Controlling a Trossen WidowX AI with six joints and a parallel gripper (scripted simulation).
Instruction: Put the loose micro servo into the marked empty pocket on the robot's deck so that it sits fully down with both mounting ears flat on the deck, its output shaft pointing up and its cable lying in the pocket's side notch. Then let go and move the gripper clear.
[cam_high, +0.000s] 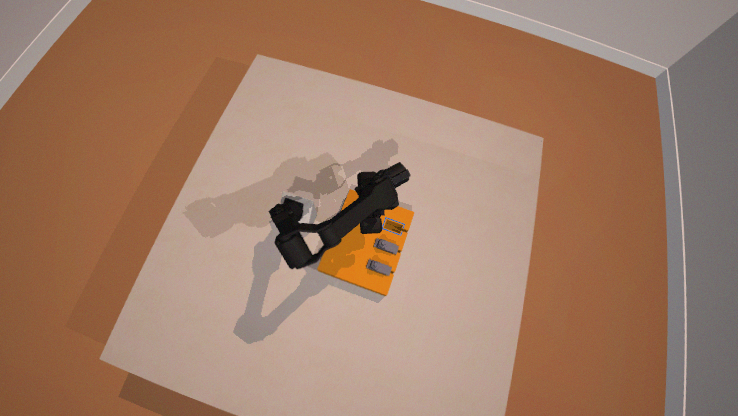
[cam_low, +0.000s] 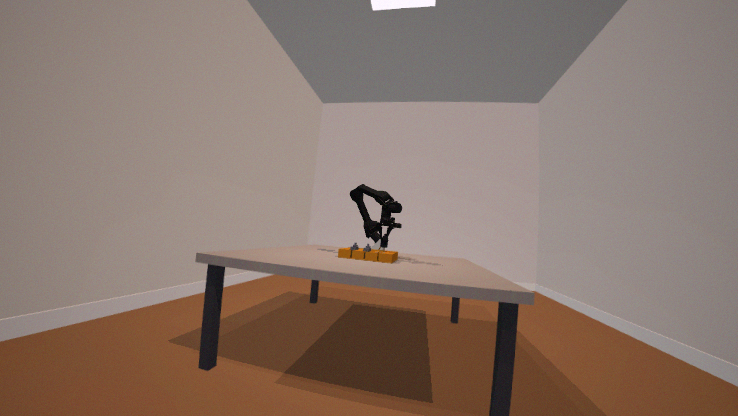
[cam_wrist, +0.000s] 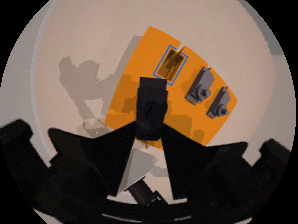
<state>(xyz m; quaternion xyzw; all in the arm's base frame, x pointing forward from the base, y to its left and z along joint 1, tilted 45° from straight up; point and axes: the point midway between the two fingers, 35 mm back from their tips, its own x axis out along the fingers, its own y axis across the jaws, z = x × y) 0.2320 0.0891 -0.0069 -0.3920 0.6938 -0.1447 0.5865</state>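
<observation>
Now: gripper tip 10 mm past the orange deck, 70 mm to the left of it and 100 mm above it.
</observation>
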